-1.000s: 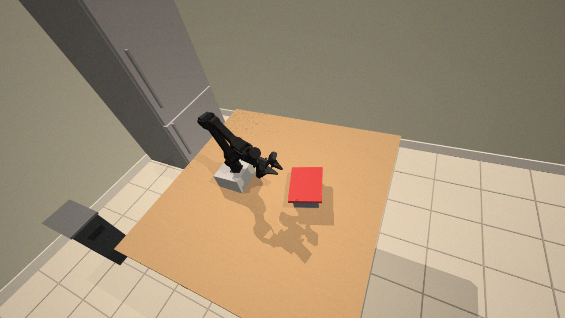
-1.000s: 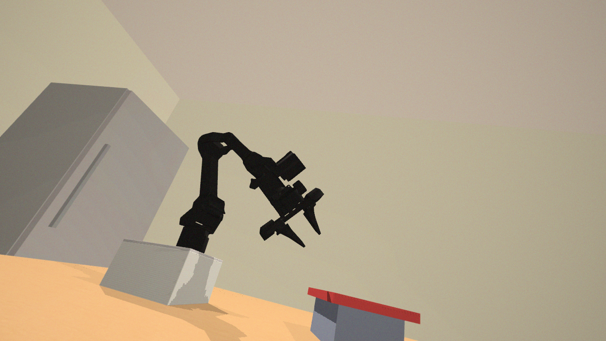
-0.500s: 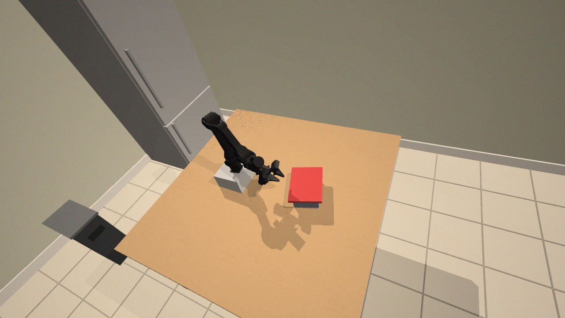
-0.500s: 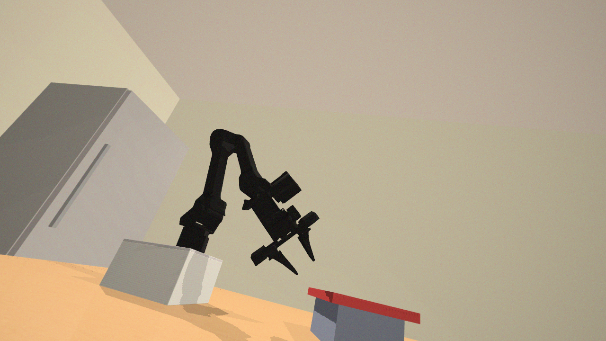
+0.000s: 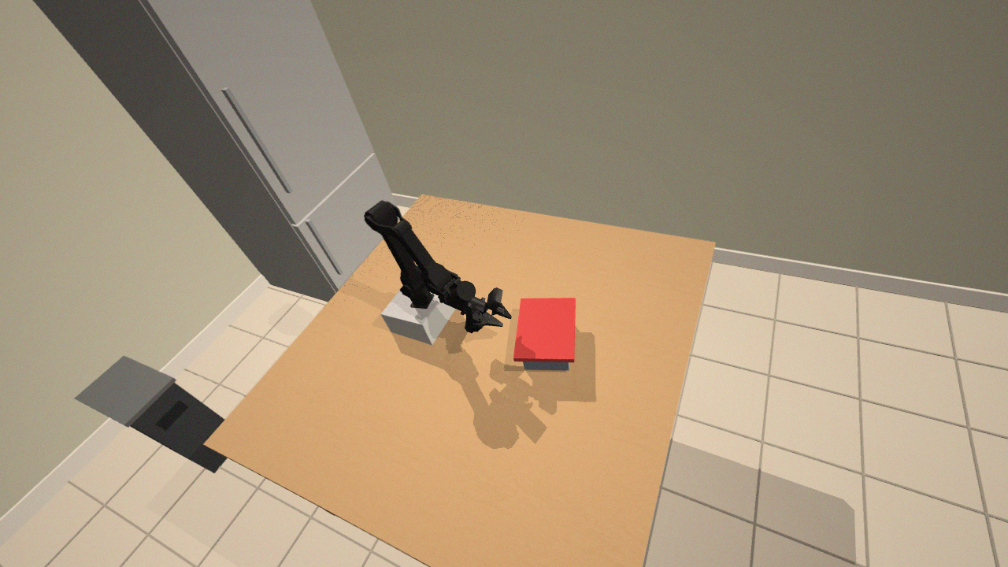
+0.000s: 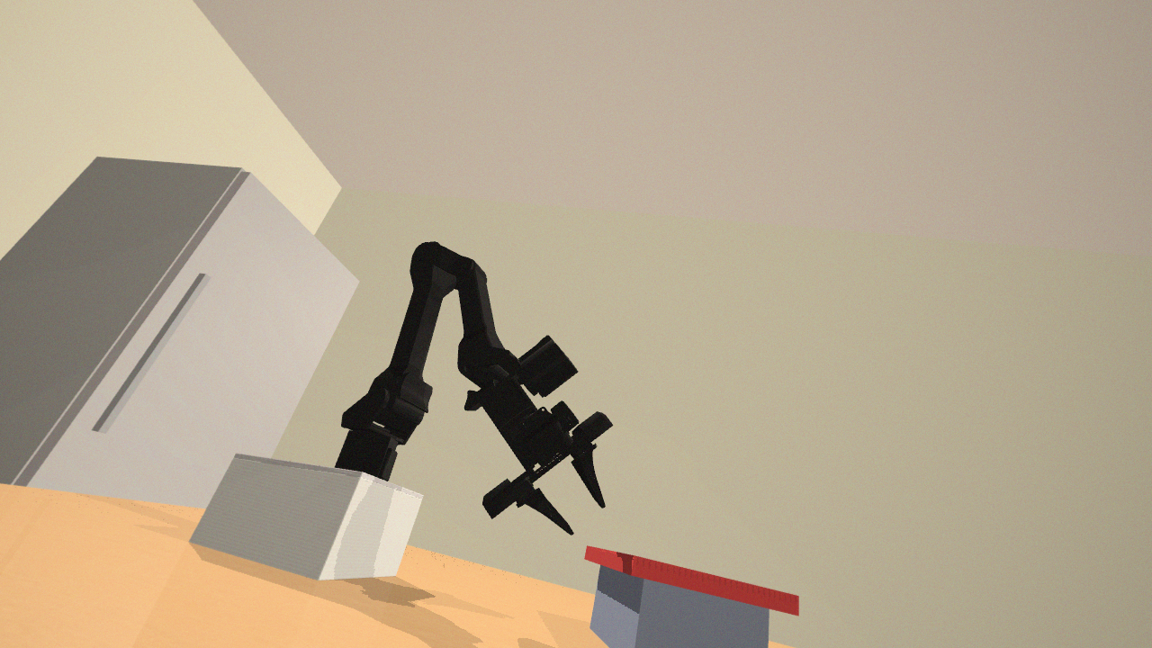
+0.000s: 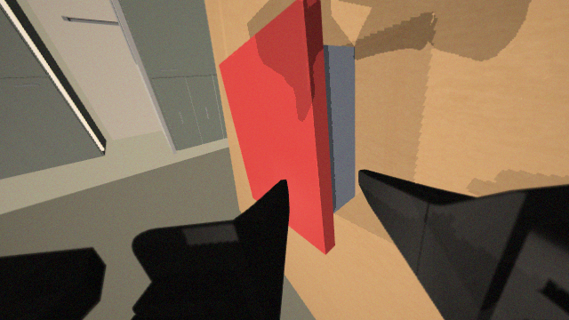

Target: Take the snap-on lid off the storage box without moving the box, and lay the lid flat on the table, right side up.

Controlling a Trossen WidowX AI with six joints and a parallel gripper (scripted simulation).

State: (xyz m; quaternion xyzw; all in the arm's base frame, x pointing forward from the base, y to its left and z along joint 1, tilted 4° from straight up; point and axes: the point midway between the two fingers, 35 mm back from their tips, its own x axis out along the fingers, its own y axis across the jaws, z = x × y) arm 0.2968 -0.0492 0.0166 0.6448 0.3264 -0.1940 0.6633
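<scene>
Now: the red lid 12 cm ahead of my gripper tip, 3 cm below it and 2 cm to the left of it. The rest, counted from my gripper tip: grey storage box 12 cm ahead, 8 cm below, 2 cm to the left.
</scene>
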